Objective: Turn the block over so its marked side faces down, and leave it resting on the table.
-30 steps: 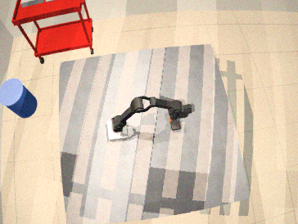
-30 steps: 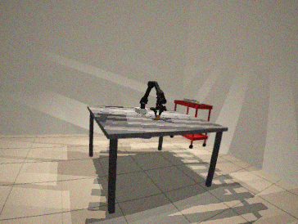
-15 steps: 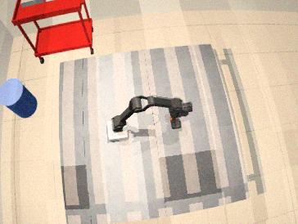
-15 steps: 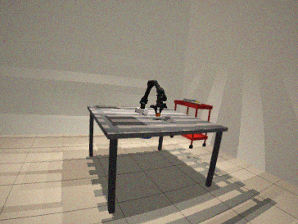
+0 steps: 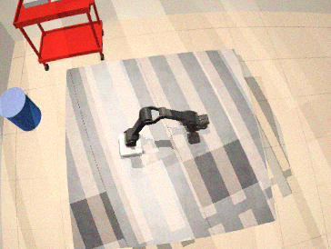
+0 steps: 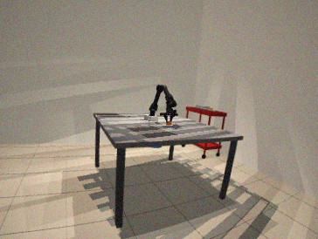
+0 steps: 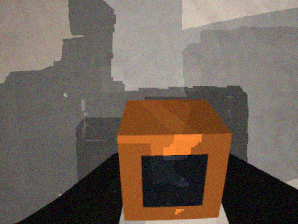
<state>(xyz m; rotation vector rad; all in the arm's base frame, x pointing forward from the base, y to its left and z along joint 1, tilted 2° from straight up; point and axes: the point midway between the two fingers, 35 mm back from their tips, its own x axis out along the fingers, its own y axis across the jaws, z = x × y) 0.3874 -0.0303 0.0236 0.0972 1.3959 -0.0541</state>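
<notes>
Now: gripper tip 10 mm below the orange block.
</notes>
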